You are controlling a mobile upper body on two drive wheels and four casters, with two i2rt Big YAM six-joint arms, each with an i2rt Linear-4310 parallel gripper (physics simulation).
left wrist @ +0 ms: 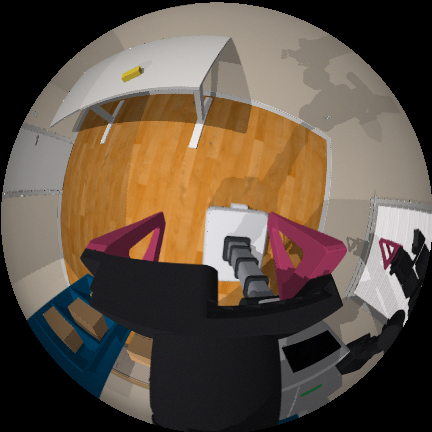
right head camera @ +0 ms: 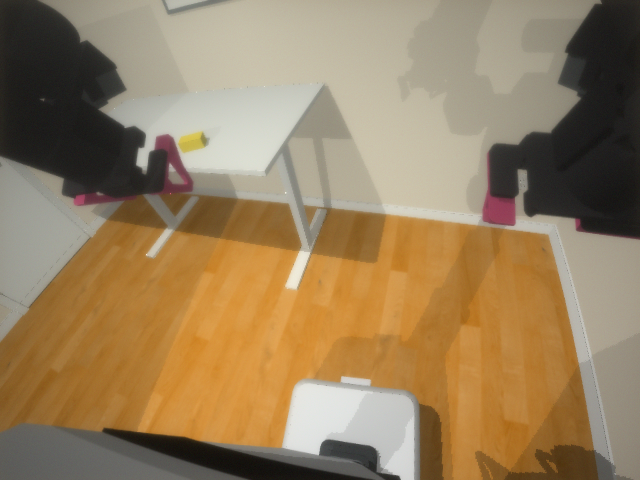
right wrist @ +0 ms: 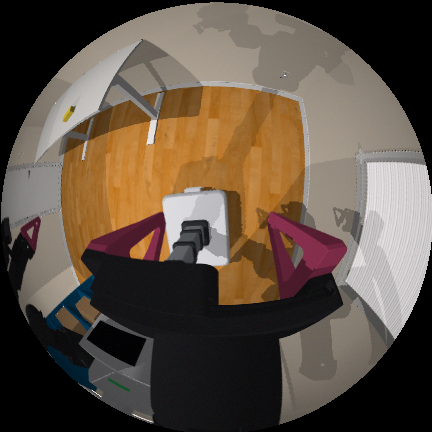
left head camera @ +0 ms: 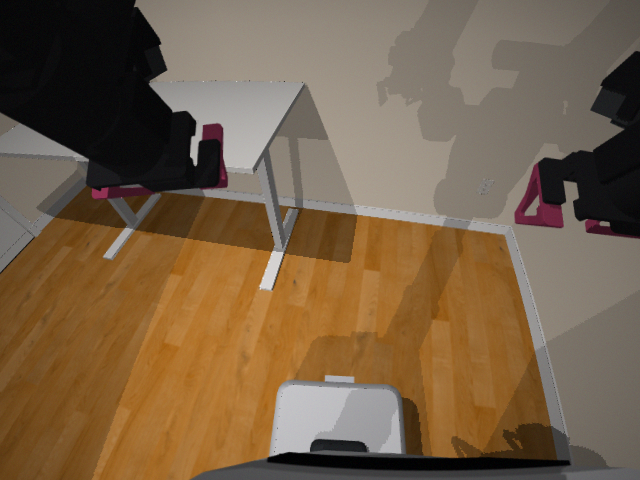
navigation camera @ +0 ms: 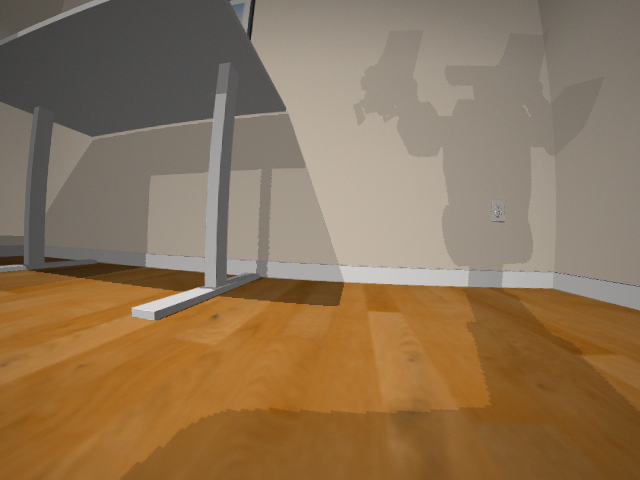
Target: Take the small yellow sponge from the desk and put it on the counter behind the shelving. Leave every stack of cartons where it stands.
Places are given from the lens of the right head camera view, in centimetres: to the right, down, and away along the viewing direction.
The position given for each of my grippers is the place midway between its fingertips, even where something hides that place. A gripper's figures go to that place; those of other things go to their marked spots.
my left gripper [right head camera: 162, 190]: -22, -7, 36
my right gripper [right head camera: 530, 220]: 22, -2, 26
white desk [right head camera: 247, 129]: -32, -48, 114
